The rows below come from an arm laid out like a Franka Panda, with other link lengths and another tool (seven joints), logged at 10 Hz.
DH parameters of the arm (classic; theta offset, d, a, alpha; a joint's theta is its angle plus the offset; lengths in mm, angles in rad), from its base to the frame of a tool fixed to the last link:
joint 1: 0 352.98 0 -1.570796
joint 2: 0 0 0 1.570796
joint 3: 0 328.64 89.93 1.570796
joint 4: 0 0 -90.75 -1.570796
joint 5: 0 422.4 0 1.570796
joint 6: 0 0 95.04 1.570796
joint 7: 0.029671 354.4 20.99 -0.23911
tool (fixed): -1.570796 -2.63 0 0
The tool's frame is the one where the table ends.
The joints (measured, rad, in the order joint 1, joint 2, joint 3, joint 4, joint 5, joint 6, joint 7), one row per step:
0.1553 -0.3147 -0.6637 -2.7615 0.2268 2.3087 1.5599
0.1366 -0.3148 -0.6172 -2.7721 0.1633 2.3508 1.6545
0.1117 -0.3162 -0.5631 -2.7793 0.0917 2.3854 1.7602
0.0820 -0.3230 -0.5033 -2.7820 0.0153 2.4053 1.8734
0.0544 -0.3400 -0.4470 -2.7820 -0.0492 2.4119 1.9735
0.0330 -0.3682 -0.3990 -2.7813 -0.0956 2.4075 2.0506
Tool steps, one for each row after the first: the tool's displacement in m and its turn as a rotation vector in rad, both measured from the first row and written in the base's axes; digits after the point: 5 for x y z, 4 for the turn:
0.00179 -0.00989 -0.00335 -0.0716 0.0174 -0.0227
0.00483 -0.02007 -0.00376 -0.1464 0.0317 -0.0477
0.00884 -0.02923 0.00007 -0.2196 0.0425 -0.0742
0.01493 -0.03518 0.00864 -0.2798 0.0419 -0.0993
0.02218 -0.03730 0.02110 -0.3232 0.0304 -0.1190

